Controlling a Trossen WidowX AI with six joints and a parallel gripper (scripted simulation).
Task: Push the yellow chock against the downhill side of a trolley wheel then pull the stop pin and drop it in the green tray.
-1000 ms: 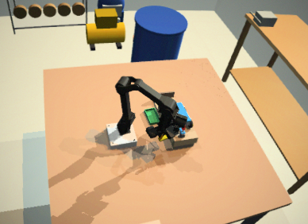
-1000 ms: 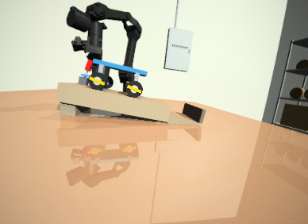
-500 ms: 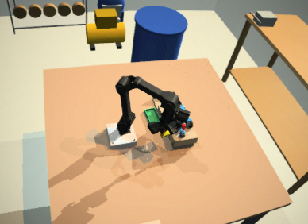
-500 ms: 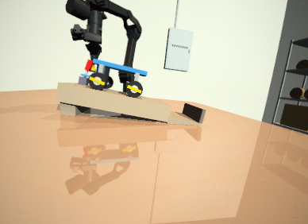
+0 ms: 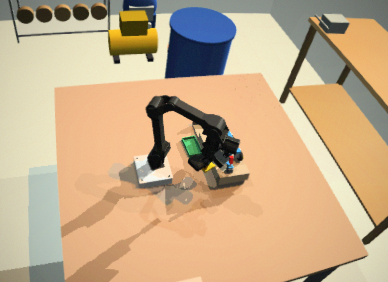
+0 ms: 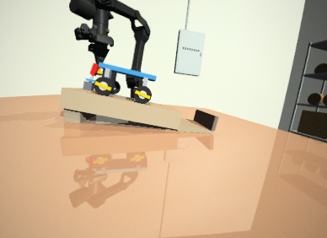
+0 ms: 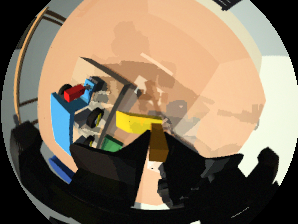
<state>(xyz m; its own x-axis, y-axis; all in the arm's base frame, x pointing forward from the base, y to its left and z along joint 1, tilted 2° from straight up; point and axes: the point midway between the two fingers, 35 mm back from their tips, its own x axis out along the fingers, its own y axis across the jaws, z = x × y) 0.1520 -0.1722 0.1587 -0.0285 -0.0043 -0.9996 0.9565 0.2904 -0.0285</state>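
My gripper tip is now 2 cm short of the yellow chock, 1 cm to the right of it and 1 cm above it. Round my gripper tip: blue-decked trolley 18 cm ahead, 10 cm to the left, 6 cm below; then red-headed stop pin 14 cm ahead, 4 cm below.
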